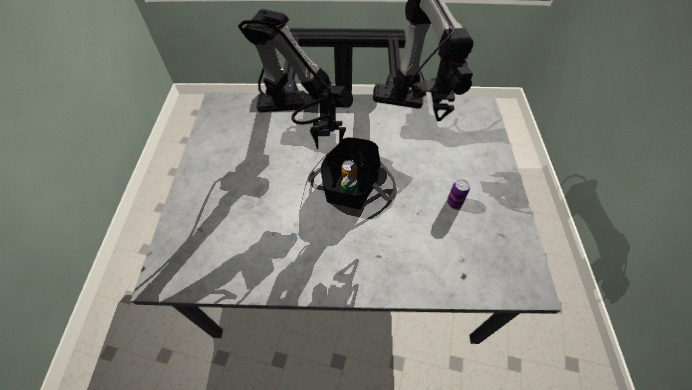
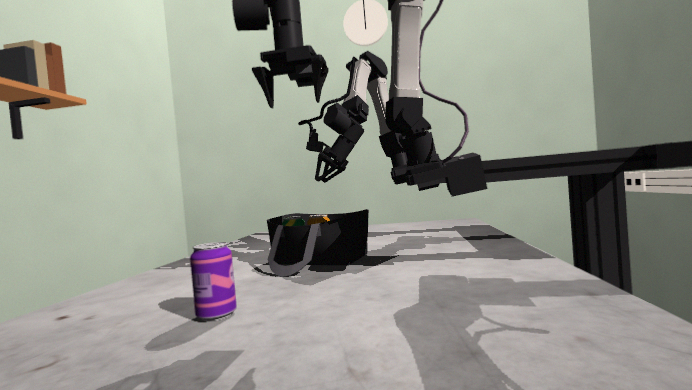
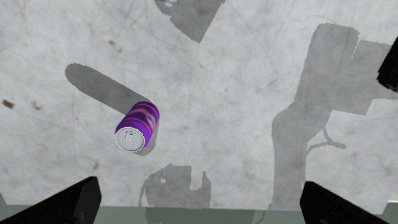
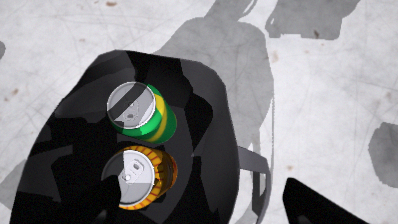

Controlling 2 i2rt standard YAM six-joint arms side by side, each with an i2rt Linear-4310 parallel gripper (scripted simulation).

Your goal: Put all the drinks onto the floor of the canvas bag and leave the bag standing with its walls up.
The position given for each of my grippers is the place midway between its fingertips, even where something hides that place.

Note:
I see my left gripper [image 2: 294,105], my right gripper [image 2: 319,181] and a black canvas bag [image 2: 343,239].
The black canvas bag is seen too in image 1 [image 1: 361,151] and in image 4 [image 4: 68,157]. My left gripper shows as well in image 1 [image 1: 436,111] and in image 3 [image 3: 200,188]. My right gripper shows as well in image 4 [image 4: 201,186].

